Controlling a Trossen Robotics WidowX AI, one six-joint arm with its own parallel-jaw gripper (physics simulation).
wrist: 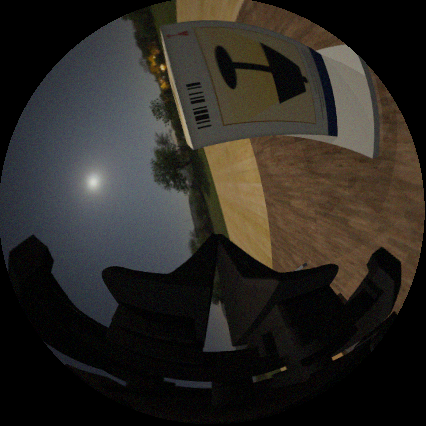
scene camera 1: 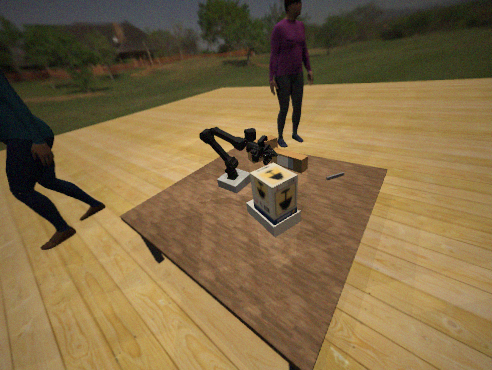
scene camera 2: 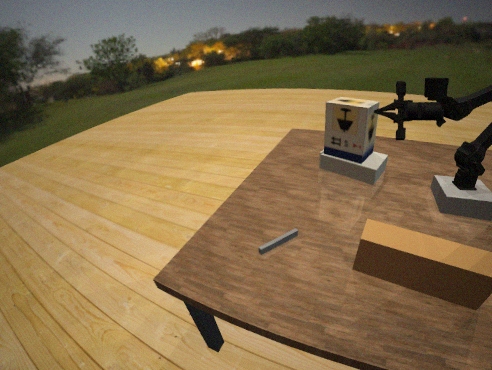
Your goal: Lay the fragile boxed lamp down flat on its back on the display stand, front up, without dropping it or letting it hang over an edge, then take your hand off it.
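Places are measured from the arm's base along level axes (x ahead, y left, z up), in centimetres.
Where they show: gripper, fingertip midpoint: [wrist: 215, 238] [scene camera 1: 277, 155] [scene camera 2: 374, 111]; arm's base at its link origin: [scene camera 1: 232, 176] [scene camera 2: 463, 185].
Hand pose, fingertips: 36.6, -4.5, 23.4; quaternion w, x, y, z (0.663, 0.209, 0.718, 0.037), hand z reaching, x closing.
Each offset is from my fingertips to the top centre of the thing, as dx, dy, dz. Level surfaces: height alone.
The boxed lamp [scene camera 1: 274, 192] [scene camera 2: 350, 128] [wrist: 254, 83], a white carton with black lamp pictures on yellow panels and a blue band at its base, stands upright on the low white display stand [scene camera 1: 274, 225] [scene camera 2: 355, 169] [wrist: 353, 103]. My gripper [scene camera 1: 271, 153] [scene camera 2: 379, 110] [wrist: 215, 238] is shut and empty. It hovers just behind the box near its top edge, turned on its side, not touching the box.
A brown cardboard block {-8.3, +41.5, -19.0} [scene camera 1: 292, 159] [scene camera 2: 396, 253] lies on the wooden table {dz -30.0} [scene camera 1: 252, 271] [scene camera 2: 288, 294] behind the arm. A small grey bar {+27.6, +34.3, -27.8} [scene camera 1: 335, 175] [scene camera 2: 278, 241] lies near the table's far side. A person in purple [scene camera 1: 288, 70] stands on the deck behind the table.
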